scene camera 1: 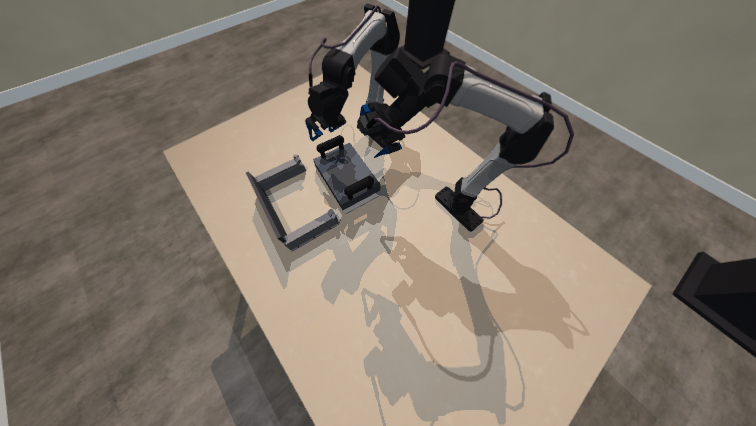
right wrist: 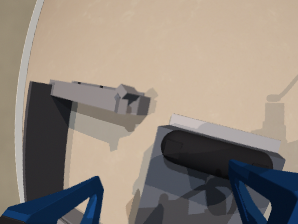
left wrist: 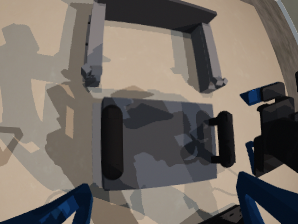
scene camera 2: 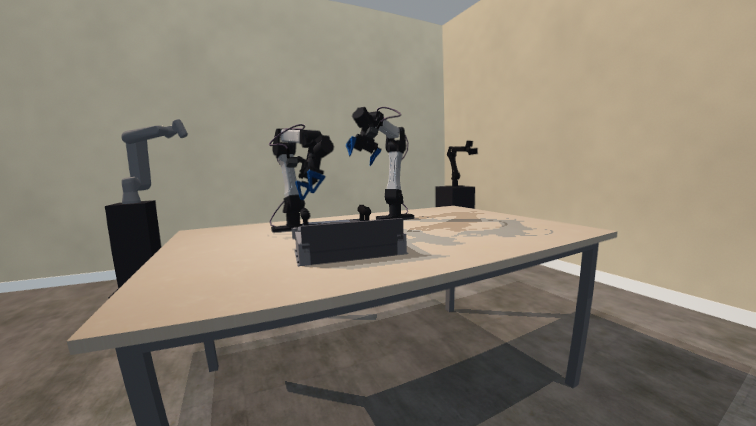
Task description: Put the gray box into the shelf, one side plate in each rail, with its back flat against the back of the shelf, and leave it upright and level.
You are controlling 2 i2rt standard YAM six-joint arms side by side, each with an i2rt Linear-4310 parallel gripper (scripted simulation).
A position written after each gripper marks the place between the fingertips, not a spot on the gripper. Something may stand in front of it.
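There's a gray box [scene camera 1: 351, 182] that you'd find in the right wrist view [right wrist: 167, 185] and the left wrist view [left wrist: 136, 143] too. A back plate [scene camera 2: 320, 237] is there as well, and the right wrist view [right wrist: 40, 114] shows it too. As for the grippers, the right gripper [scene camera 2: 306, 196] can also be seen in the right wrist view [right wrist: 163, 178] and the left wrist view [left wrist: 245, 119], and the left gripper [left wrist: 163, 189] is in its own wrist view.
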